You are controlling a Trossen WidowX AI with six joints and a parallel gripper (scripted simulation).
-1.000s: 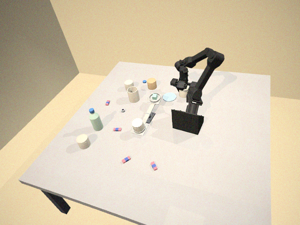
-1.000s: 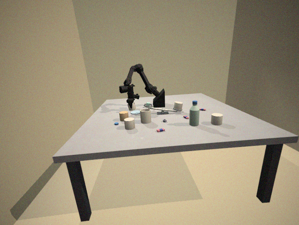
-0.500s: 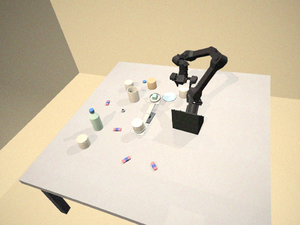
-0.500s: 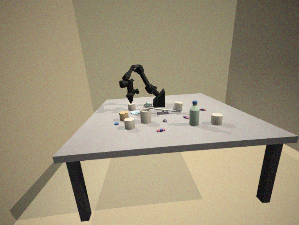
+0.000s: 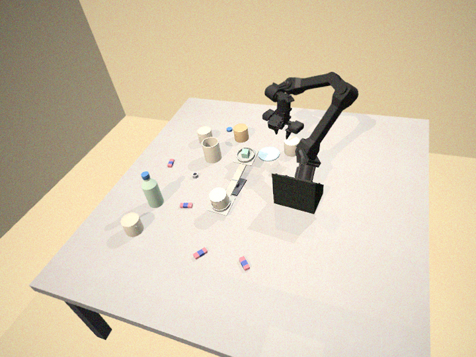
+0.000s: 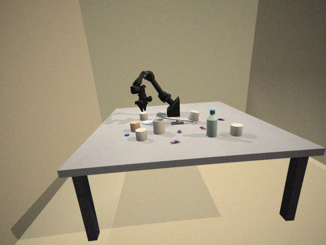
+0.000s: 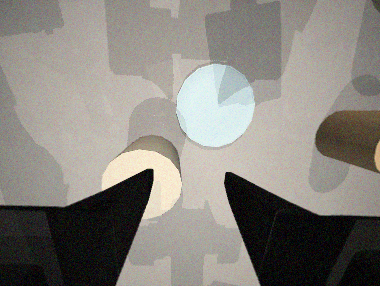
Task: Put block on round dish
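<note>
Now: gripper tip 150 mm to the right of the green block and 120 mm short of it. Also, from my gripper tip: pale blue round dish 80 mm below, 60 mm ahead, 30 mm to the left; then balance 270 mm to the left, 140 mm ahead, 50 mm below; then orange cylinder 230 mm ahead, 50 mm to the right, 50 mm below.
</note>
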